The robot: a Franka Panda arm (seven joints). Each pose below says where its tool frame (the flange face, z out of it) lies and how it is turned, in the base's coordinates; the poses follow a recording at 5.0 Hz.
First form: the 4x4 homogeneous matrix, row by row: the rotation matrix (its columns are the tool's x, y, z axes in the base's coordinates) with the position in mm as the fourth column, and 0 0 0 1 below. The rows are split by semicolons.
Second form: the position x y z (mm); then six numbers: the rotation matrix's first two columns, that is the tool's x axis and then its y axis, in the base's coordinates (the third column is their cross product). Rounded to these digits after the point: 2 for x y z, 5 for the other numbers.
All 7 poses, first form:
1: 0.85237 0.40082 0.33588 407.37; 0.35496 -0.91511 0.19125 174.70; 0.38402 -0.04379 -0.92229 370.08; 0 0 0 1
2: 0.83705 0.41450 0.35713 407.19; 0.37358 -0.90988 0.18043 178.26; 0.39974 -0.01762 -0.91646 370.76; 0 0 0 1
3: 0.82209 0.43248 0.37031 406.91; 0.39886 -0.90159 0.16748 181.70; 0.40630 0.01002 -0.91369 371.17; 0 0 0 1
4: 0.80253 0.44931 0.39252 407.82; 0.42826 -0.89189 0.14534 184.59; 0.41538 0.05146 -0.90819 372.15; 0 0 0 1
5: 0.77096 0.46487 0.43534 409.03; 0.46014 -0.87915 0.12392 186.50; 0.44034 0.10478 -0.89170 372.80; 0 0 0 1
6: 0.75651 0.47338 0.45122 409.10; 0.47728 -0.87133 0.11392 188.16; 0.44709 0.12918 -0.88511 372.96; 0 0 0 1
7: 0.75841 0.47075 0.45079 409.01; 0.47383 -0.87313 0.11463 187.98; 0.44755 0.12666 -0.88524 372.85; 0 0 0 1
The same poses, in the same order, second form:
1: 407.37 174.70 370.08 0.85237 0.35496 0.38402 0.40082 -0.91511 -0.04379
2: 407.19 178.26 370.76 0.83705 0.37358 0.39974 0.41450 -0.90988 -0.01762
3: 406.91 181.70 371.17 0.82209 0.39886 0.40630 0.43248 -0.90159 0.01002
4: 407.82 184.59 372.15 0.80253 0.42826 0.41538 0.44931 -0.89189 0.05146
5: 409.03 186.50 372.80 0.77096 0.46014 0.44034 0.46487 -0.87915 0.10478
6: 409.10 188.16 372.96 0.75651 0.47728 0.44709 0.47338 -0.87133 0.12918
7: 409.01 187.98 372.85 0.75841 0.47383 0.44755 0.47075 -0.87313 0.12666
